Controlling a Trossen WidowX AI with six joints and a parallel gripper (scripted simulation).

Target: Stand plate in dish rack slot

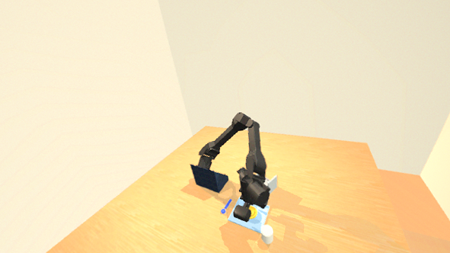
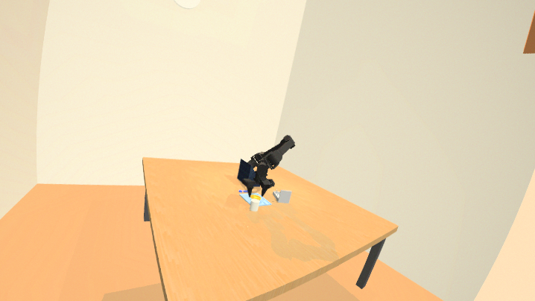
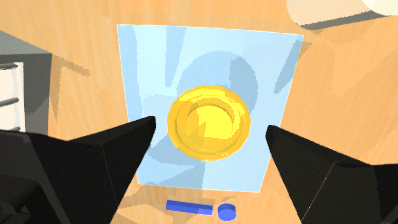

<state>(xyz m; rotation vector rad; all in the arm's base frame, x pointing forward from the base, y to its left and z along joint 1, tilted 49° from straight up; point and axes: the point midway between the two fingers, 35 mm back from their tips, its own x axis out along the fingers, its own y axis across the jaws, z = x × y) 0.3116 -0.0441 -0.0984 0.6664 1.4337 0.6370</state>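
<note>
The yellow plate lies 1 cm below my gripper tip. The rest, counted from my gripper tip: light blue mat: 1 cm behind, 1 cm to the left, 2 cm below; then blue spoon: 12 cm behind, 1 cm to the right, 2 cm below; then white cup: 9 cm ahead, 7 cm to the right.
</note>
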